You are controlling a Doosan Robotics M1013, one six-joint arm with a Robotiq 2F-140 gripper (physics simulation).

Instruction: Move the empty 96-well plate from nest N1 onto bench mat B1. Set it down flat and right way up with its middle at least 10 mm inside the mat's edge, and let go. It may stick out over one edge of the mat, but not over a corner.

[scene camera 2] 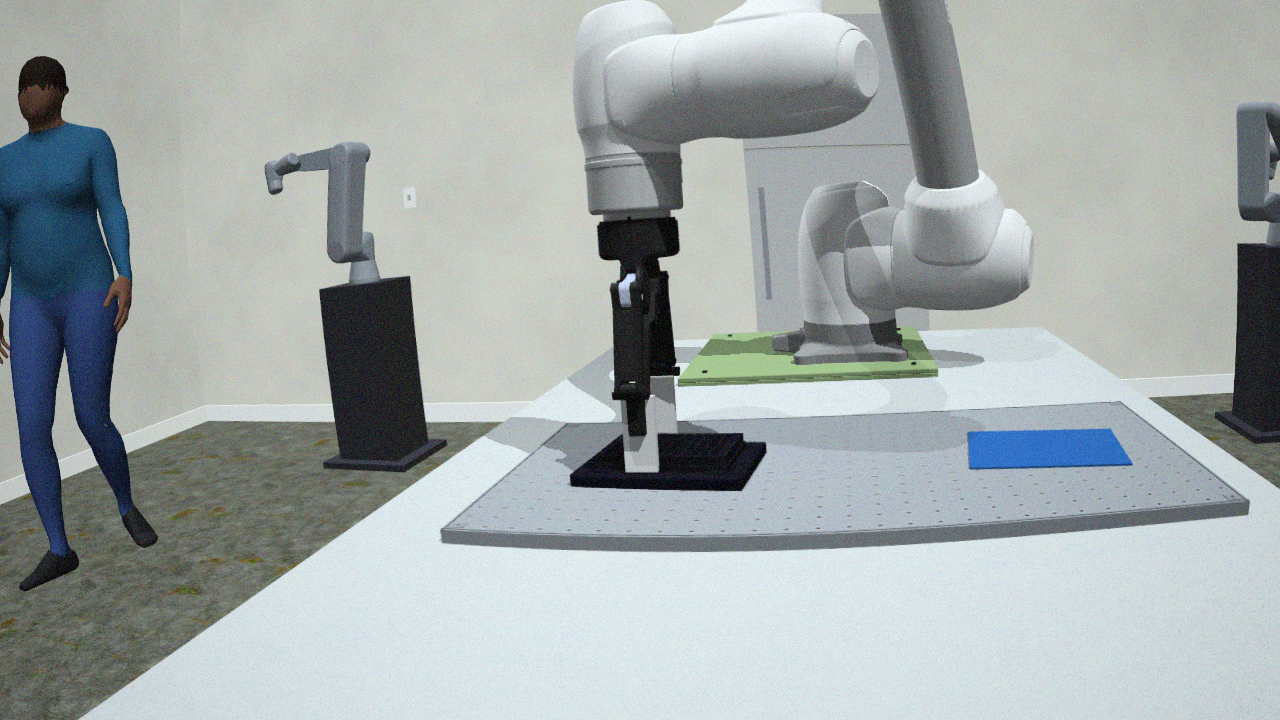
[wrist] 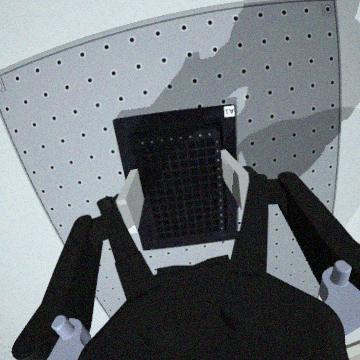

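Where they show: gripper, fingertip midpoint: point(scene camera 2: 653, 457) point(wrist: 180, 172); arm's base, origin of the base link: point(scene camera 2: 851, 352).
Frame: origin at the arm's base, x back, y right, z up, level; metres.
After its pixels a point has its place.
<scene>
The black 96-well plate point(scene camera 2: 708, 449) @[x -0.627, y 0.132, z 0.022 m] point(wrist: 186, 197) @[x -0.611, y 0.163, z 0.019 m] lies flat in the black nest point(scene camera 2: 592, 473) @[x -0.661, y 0.236, z 0.010 m] point(wrist: 167, 123) @[x -0.615, y 0.241, z 0.010 m], whose white A1 label shows at a corner in the wrist view. My gripper point(scene camera 2: 655, 440) @[x -0.613, y 0.189, z 0.011 m] point(wrist: 180, 172) @[x -0.613, y 0.189, z 0.011 m] points straight down, with one pale pad at each long side of the plate. The pads appear to touch its sides, so it is shut on the plate, which sits level at nest height. The blue bench mat B1 point(scene camera 2: 1049, 448) @[x -0.596, y -0.213, z 0.000 m] lies flat at the right in the scene view; it does not show in the wrist view.
The nest and mat are on a grey perforated board point(scene camera 2: 850, 501) @[x -0.715, y -0.003, z -0.002 m] point(wrist: 115, 92) @[x -0.659, y 0.281, z -0.002 m] on the white table point(scene camera 2: 626, 626) @[x -0.923, y 0.138, z -0.015 m]. The arm's base stands on a green plate point(scene camera 2: 733, 365) @[x -0.077, y 0.185, z -0.001 m] behind the board. A person point(scene camera 2: 62, 232) and a black pedestal with a small arm point(scene camera 2: 371, 376) are off to the left.
</scene>
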